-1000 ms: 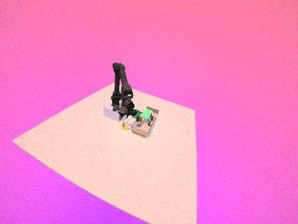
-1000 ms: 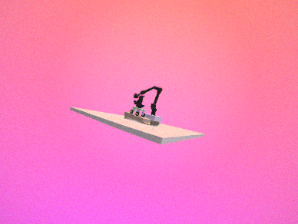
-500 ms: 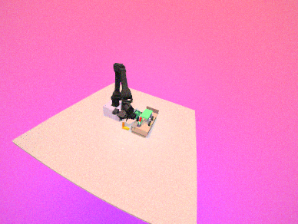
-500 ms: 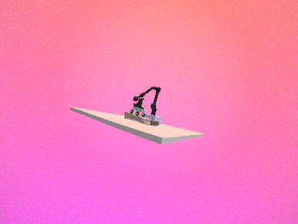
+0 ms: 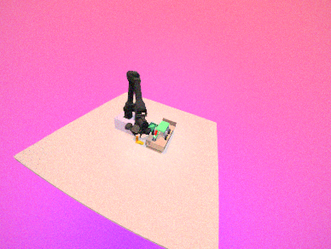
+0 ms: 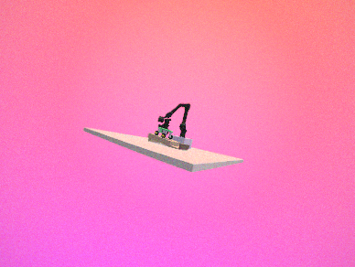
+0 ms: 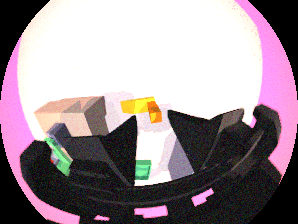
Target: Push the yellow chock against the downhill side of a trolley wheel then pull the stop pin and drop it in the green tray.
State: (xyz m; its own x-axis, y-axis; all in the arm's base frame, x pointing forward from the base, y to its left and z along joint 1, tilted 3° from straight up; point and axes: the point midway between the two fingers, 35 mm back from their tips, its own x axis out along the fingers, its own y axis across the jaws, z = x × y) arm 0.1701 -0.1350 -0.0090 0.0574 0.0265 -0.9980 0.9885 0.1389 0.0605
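The yellow chock is 2 cm ahead of my gripper tip, 1 cm to the left of it and 5 cm below it. Also, from my gripper tip: trolley 15 cm ahead, 12 cm to the left, 4 cm above; red-headed stop pin 13 cm ahead, 2 cm to the left, 6 cm above.
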